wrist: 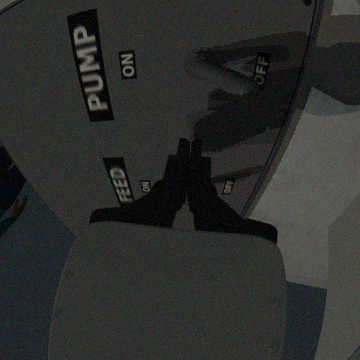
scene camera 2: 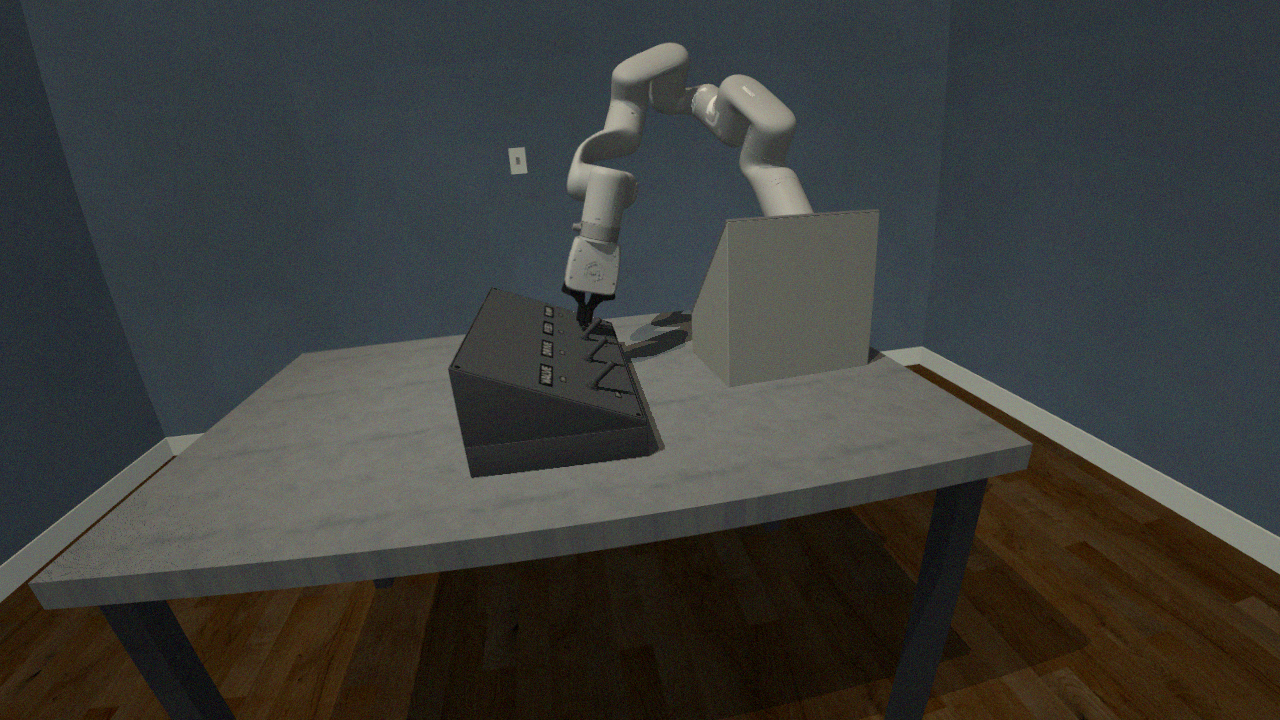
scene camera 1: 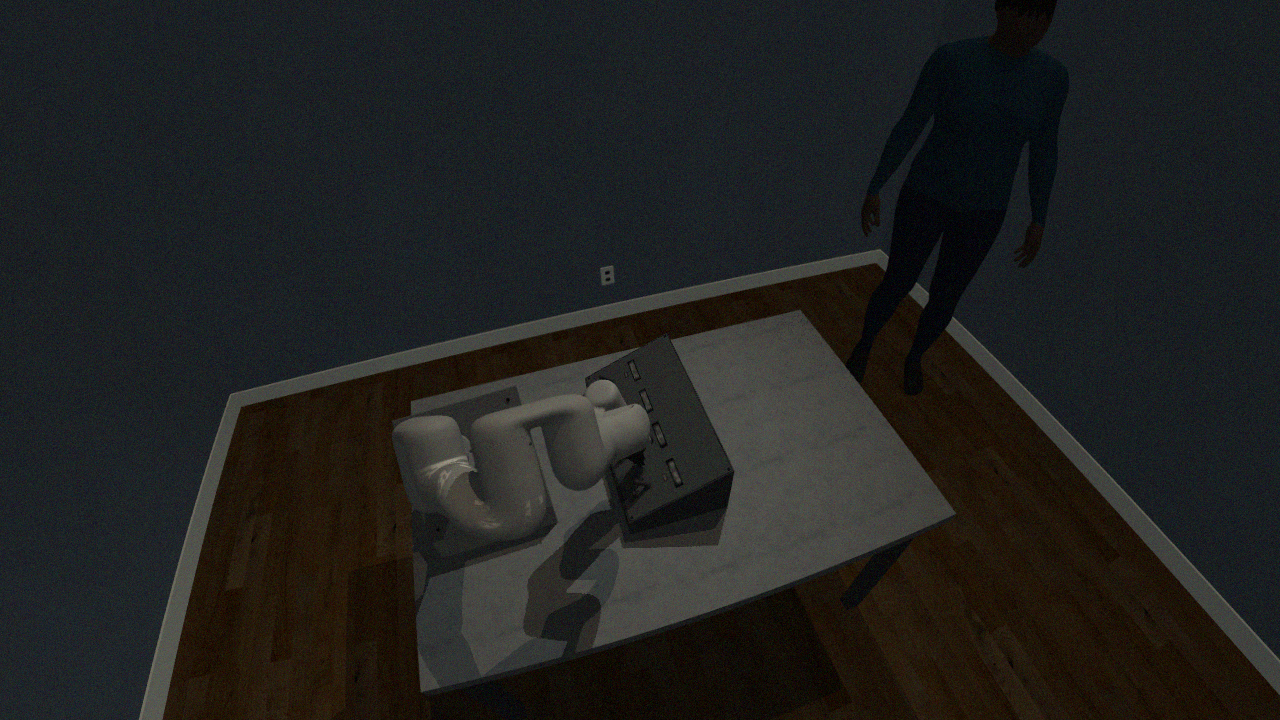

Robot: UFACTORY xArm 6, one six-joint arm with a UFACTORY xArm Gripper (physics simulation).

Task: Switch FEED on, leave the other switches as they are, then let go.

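Places are measured from the arm's base along level axes (x down, y left, z ahead), in centimetres.
Pixels of known places: gripper, fingertip midpoint: (wrist: 190, 153) (scene camera 2: 583, 324) (scene camera 1: 640, 461); arm's base, link origin: (scene camera 2: 804, 252).
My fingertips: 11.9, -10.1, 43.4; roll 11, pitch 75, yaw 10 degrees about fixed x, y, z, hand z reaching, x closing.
For each thing: its middle in the pictures, then the offset to it from my fingertips, as dx, dy, dz. "*": a spot on its surface instead. Level surfaces: height alone.
- dark sloped switch box, body centre: (wrist: 149, 183) (scene camera 2: 549, 367) (scene camera 1: 654, 430) +4.0, +10.6, +8.2
- FEED label, body centre: (wrist: 121, 186) (scene camera 2: 548, 328) (scene camera 1: 659, 434) -1.7, +4.7, +7.2
- OFF mark, surface spot: (wrist: 228, 186) * +2.7, +5.8, -3.1
- PUMP lever, body centre: (wrist: 220, 75) -0.9, -6.4, -2.3
- table, surface height: dx +10.1
The dark sloped switch box (scene camera 1: 699, 429) (scene camera 2: 505, 335) (wrist: 35, 95) stands on the table. The FEED label (wrist: 119, 181) shows in the wrist view, left of its ON mark (wrist: 145, 186) and OFF mark (wrist: 228, 186). The gripper (scene camera 2: 584, 324) (wrist: 190, 141) is shut and empty, its tips low over the panel between the PUMP and FEED rows. In scene camera 2 a lever (scene camera 2: 593, 328) right by the tips, seemingly FEED, leans to the OFF side; in the wrist view the fingers hide it. The PUMP lever (wrist: 227, 70) leans to OFF. Two nearer levers (scene camera 2: 597, 350) (scene camera 2: 606, 374) lean the same way.
A pale wedge-shaped block (scene camera 2: 799, 295) stands under the arm's base on the table (scene camera 1: 805, 447) (scene camera 2: 313, 465). The arm (scene camera 1: 572, 438) (scene camera 2: 604, 201) reaches over the box's far part. A person (scene camera 1: 975, 134) stands beyond the table's far right corner.
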